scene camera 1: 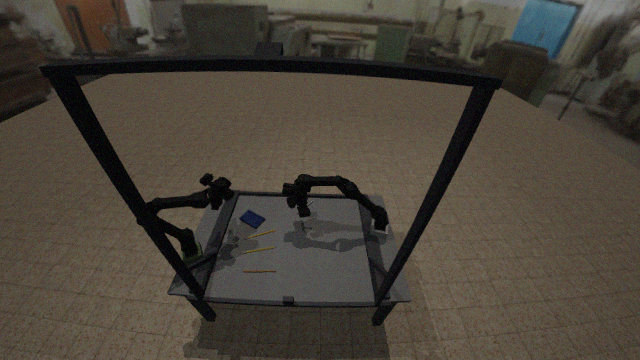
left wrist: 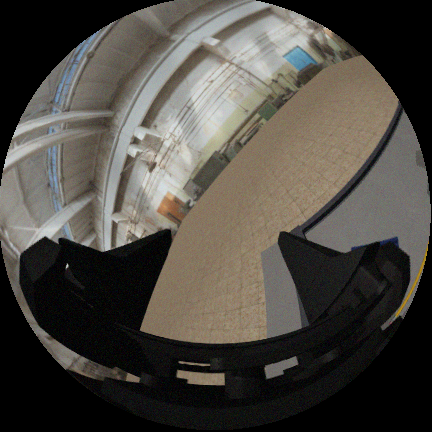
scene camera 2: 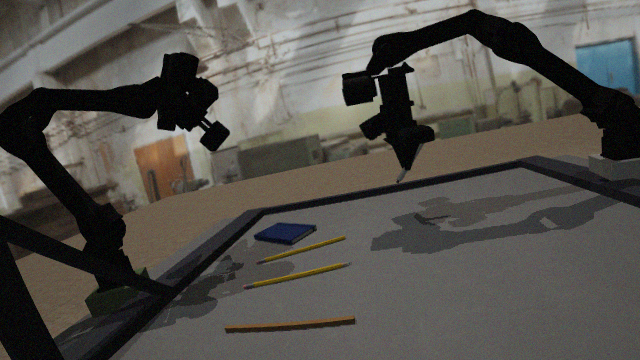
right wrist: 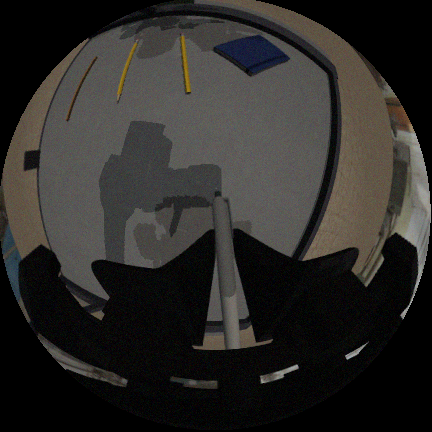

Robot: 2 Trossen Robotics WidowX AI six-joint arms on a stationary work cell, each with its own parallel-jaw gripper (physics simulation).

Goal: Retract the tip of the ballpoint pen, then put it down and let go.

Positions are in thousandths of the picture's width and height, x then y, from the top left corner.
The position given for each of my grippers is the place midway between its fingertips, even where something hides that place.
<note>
My left gripper (scene camera 2: 318,338) is open, holding nothing. The table carries a blue notebook (scene camera 2: 445,649). Further things: my right gripper (scene camera 2: 635,471) and a dark frame post (scene camera 1: 749,276).
The blue notebook also shows in the right wrist view (right wrist: 589,124). My left gripper shows as well in the left wrist view (left wrist: 524,547). My right gripper shows as well in the right wrist view (right wrist: 517,543).
</note>
